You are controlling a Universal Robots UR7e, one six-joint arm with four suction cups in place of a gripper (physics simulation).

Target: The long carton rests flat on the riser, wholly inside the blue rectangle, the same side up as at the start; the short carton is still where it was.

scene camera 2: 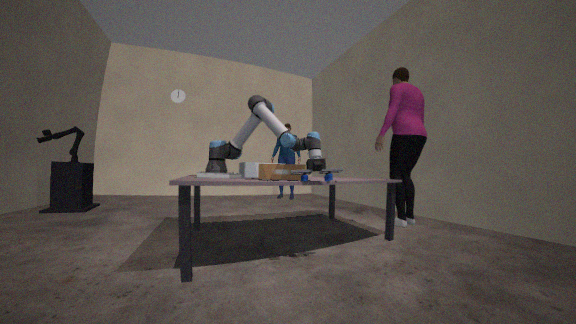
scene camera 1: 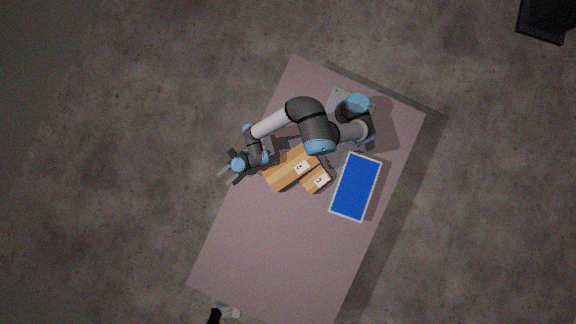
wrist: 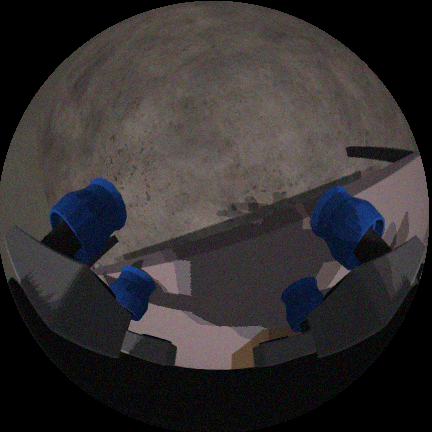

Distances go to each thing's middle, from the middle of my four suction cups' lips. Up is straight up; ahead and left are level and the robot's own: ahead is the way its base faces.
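Long carton [scene camera 1: 294, 163]: from my suction cup, 5 cm behind, 29 cm to the left, 4 cm above. Riser with blue rectangle [scene camera 1: 356, 176]: 4 cm behind my suction cup, 67 cm to the left, 4 cm above.
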